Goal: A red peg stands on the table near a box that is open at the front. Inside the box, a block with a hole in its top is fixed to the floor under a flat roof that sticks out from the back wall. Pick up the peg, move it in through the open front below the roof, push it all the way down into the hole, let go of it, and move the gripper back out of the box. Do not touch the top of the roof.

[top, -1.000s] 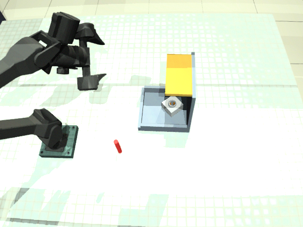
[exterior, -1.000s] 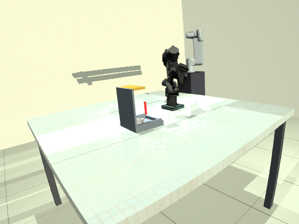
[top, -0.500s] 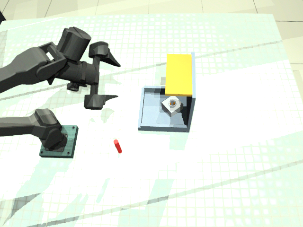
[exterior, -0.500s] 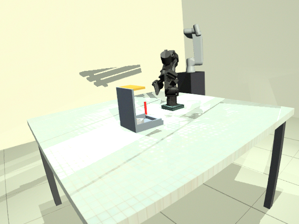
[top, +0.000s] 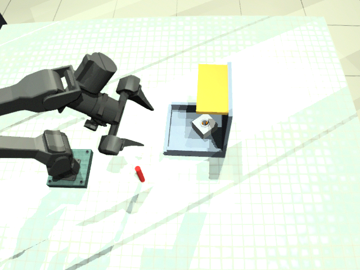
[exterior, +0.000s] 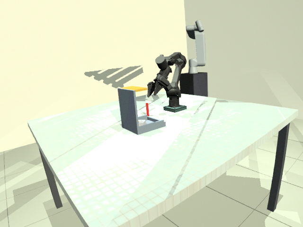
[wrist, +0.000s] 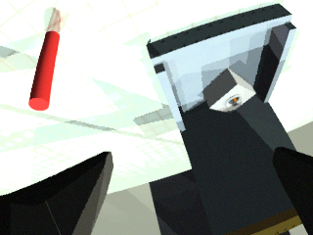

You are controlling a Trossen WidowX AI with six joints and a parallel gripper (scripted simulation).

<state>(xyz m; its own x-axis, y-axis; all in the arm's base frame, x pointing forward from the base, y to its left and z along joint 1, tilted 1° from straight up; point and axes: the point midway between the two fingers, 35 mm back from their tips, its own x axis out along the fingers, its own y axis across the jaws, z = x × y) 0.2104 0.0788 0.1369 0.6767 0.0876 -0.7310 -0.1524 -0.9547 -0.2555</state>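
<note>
Now: the red peg 20 mm behind my gripper tip, 90 mm to the right of it and 100 mm below it. The rest, counted from my gripper tip: back wall 190 mm ahead, 80 mm to the left, 30 mm below; then roof 150 mm ahead, 80 mm to the left, 70 mm above.
</note>
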